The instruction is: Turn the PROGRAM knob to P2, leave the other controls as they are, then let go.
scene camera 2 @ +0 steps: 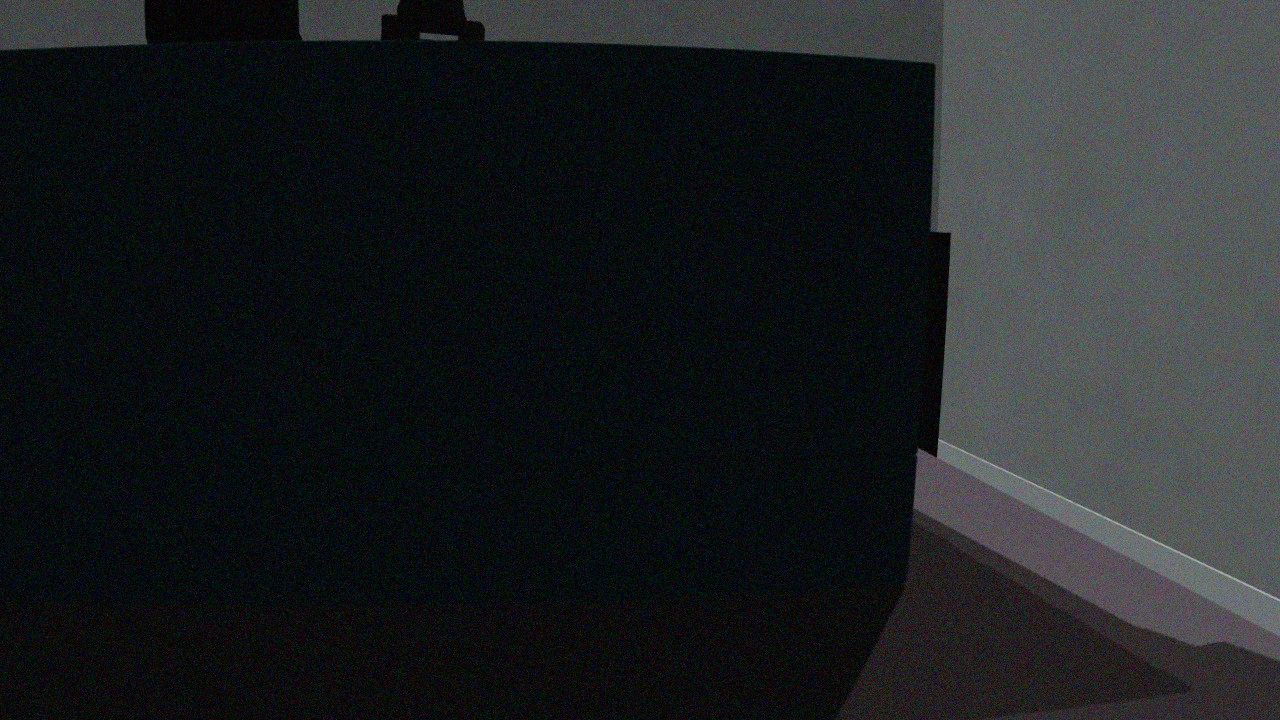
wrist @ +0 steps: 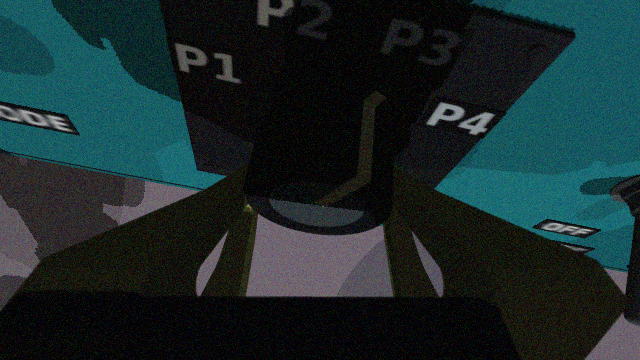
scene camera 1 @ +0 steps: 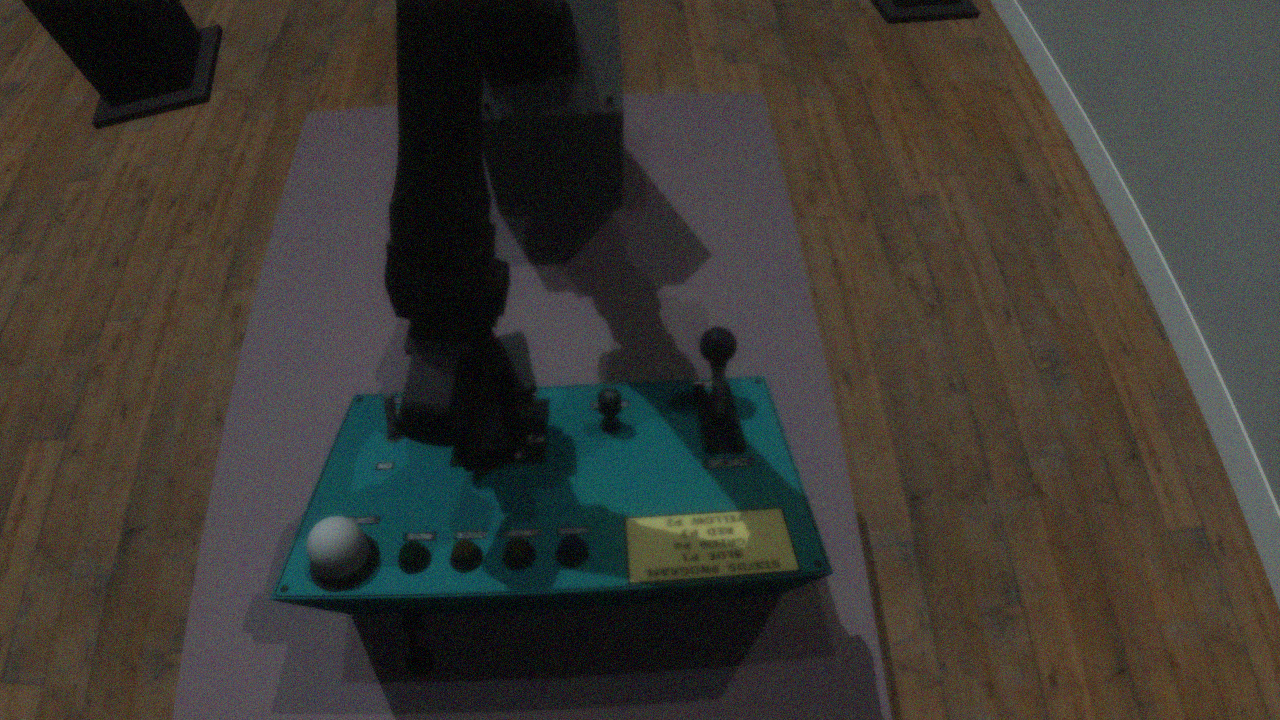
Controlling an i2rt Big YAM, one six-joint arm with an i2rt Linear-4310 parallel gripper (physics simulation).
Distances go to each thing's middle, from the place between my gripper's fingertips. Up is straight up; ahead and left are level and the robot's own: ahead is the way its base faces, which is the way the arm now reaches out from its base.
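Relative to the ball-topped lever (scene camera 1: 718, 345), my hand is 20 mm short of it, 240 mm to the right of it and 30 mm below it.
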